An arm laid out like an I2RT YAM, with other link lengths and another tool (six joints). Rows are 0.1 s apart.
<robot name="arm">
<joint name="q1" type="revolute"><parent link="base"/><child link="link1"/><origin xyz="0 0 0.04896"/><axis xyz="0 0 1"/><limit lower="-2.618" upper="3.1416"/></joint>
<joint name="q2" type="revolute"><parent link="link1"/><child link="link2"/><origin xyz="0.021 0.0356 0.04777" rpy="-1.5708 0 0"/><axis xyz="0 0 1"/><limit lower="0" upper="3.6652"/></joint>
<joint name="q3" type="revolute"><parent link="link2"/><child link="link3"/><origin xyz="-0.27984 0 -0.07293" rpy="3.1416 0 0"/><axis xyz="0 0 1"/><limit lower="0" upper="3.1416"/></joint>
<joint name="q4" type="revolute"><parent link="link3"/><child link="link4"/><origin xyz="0.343 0.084 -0.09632"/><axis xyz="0 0 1"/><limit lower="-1.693" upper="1.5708"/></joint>
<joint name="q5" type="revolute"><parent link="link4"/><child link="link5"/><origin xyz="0.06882 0.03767 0.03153" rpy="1.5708 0 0"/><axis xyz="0 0 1"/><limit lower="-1.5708" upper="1.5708"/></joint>
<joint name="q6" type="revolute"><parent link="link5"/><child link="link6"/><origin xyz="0.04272 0 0.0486" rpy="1.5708 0 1.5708"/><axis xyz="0 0 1"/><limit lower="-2.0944" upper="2.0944"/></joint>
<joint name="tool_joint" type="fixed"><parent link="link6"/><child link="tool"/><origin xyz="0.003 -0.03 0.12" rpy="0 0.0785 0.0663"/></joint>
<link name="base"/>
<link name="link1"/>
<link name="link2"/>
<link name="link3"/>
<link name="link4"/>
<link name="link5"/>
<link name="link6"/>
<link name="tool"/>
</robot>
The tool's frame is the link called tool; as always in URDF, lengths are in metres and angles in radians.
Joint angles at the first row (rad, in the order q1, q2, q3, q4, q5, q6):
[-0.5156, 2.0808, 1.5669, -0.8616, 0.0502, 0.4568]
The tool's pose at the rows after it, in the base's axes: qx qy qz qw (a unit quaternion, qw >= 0); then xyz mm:
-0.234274 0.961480 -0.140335 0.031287 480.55 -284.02 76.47
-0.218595 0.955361 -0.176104 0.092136 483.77 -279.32 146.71
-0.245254 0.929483 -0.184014 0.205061 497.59 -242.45 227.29
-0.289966 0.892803 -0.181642 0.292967 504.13 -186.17 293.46
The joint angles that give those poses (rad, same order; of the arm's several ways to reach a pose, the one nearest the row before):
[-0.5274, 1.9801, 1.5669, -0.8741, 0.0906, 0.4748]
[-0.5236, 1.8526, 1.5711, -0.8673, 0.0643, 0.5018]
[-0.4953, 1.7073, 1.5726, -0.8360, -0.0780, 0.4984]
[-0.4309, 1.5867, 1.5726, -0.8196, -0.1890, 0.4965]

